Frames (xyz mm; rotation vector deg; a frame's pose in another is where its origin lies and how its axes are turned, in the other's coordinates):
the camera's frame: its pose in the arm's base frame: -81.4 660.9 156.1 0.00 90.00 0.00
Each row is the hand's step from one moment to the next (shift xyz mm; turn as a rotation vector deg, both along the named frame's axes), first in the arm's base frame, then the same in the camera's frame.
Working: the arm's base frame: its pose in the camera's frame: 156.1 -660.9 81.4 0.00 -90.00 0.00

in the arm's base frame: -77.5 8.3 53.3 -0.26 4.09 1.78
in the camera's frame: -53.3 8.3 -77.5 -1.78 4.09 -0.26
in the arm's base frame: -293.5 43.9 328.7 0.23 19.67 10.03
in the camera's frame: -328.7 43.9 -293.5 -10.03 19.67 0.23
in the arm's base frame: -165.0 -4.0 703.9 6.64 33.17 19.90
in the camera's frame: -703.9 -4.0 -165.0 -19.90 33.17 6.64
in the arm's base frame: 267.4 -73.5 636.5 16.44 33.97 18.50
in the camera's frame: -636.5 -73.5 267.4 -18.50 33.97 16.44
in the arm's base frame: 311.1 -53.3 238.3 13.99 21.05 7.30
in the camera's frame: -238.3 -53.3 311.1 -7.30 21.05 13.99
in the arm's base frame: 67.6 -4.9 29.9 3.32 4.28 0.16
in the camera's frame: -29.9 -4.9 67.6 -0.16 4.28 3.32
